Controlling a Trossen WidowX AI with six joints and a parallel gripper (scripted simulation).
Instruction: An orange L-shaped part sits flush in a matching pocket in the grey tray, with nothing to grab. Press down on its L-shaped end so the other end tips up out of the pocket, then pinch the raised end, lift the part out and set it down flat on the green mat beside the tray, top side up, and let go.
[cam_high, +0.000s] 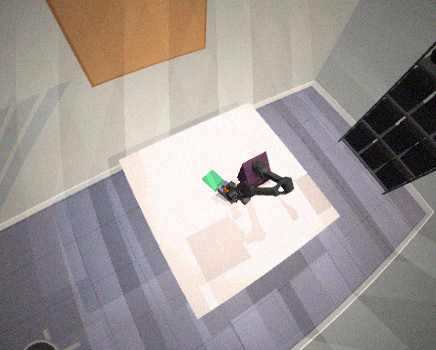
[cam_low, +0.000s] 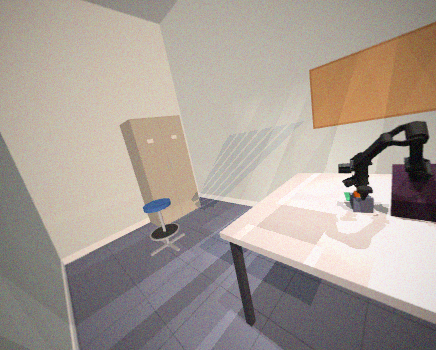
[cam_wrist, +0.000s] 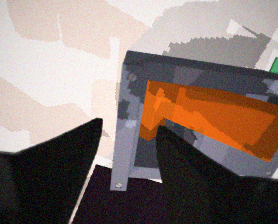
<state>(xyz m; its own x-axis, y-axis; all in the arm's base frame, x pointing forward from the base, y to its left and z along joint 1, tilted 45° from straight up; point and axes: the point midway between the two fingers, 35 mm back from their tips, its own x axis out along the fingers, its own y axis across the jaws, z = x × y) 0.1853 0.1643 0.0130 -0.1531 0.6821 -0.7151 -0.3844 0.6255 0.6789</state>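
The orange l-shaped part lies 4 cm to the right of my gripper tip, 4 cm below it and 1 cm ahead of it. The rest, counted from my gripper tip: green mat 20 cm to the right, 9 cm below, 8 cm ahead.
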